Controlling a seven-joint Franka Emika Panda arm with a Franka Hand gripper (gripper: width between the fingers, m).
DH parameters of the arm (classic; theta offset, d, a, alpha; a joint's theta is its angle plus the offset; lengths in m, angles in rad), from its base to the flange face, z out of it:
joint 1: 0 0.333 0 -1.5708
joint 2: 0 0 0 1.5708
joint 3: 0 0.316 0.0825 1.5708
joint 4: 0 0 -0.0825 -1.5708
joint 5: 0 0.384 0 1.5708
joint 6: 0 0 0.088 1.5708
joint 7: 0 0.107 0 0
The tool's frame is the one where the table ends.
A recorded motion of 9 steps. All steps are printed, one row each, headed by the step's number.
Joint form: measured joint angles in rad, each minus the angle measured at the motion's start. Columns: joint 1, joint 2, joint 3, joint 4, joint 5, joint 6, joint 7.
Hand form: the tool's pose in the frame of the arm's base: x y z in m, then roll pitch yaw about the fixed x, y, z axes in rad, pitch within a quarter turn. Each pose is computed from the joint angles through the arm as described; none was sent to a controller.
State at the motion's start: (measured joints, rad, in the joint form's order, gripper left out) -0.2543 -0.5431 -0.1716 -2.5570 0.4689 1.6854 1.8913
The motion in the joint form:
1: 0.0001 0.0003 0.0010 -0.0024 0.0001 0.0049 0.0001
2: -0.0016 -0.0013 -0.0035 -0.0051 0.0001 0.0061 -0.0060
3: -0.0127 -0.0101 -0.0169 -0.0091 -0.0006 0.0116 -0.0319
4: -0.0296 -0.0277 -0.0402 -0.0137 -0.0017 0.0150 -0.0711
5: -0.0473 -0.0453 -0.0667 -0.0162 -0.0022 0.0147 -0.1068
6: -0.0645 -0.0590 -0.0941 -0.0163 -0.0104 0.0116 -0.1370
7: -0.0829 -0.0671 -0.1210 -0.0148 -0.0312 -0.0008 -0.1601
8: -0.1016 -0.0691 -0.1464 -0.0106 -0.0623 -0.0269 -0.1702
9: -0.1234 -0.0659 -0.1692 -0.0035 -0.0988 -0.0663 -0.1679
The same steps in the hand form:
1: 0.3298 -0.1024 0.4360 2.6077 0.3586 -2.5141
2: 0.3287 -0.1042 0.4354 2.6080 0.3634 -2.5149
3: 0.3249 -0.1121 0.4367 2.6210 0.3863 -2.5139
4: 0.3179 -0.1244 0.4405 2.6417 0.4239 -2.5117
5: 0.3099 -0.1375 0.4448 2.6599 0.4613 -2.5146
6: 0.3015 -0.1511 0.4481 2.6768 0.4884 -2.5179
7: 0.2917 -0.1646 0.4491 2.6847 0.4974 -2.5218
8: 0.2808 -0.1771 0.4482 2.6751 0.4868 -2.5326
9: 0.2687 -0.1888 0.4460 2.6478 0.4609 -2.5542

